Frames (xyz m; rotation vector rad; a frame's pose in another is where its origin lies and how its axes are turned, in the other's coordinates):
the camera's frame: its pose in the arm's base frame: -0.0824 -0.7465 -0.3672 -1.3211 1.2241 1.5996
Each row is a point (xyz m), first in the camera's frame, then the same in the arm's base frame.
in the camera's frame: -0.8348 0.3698 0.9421
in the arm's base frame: -0.5215 0.0797 0.5524
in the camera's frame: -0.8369 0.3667 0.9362
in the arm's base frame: -0.5164 0.0751 0.5537
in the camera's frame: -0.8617 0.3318 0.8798
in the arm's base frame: -0.4619 0.0325 0.5687
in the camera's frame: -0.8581 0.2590 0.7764
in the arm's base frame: -0.3644 -0.0451 0.5464
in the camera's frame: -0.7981 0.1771 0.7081
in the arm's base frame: -0.2812 -0.0888 0.4680
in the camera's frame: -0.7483 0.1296 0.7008
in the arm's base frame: -0.2458 -0.0839 0.4088
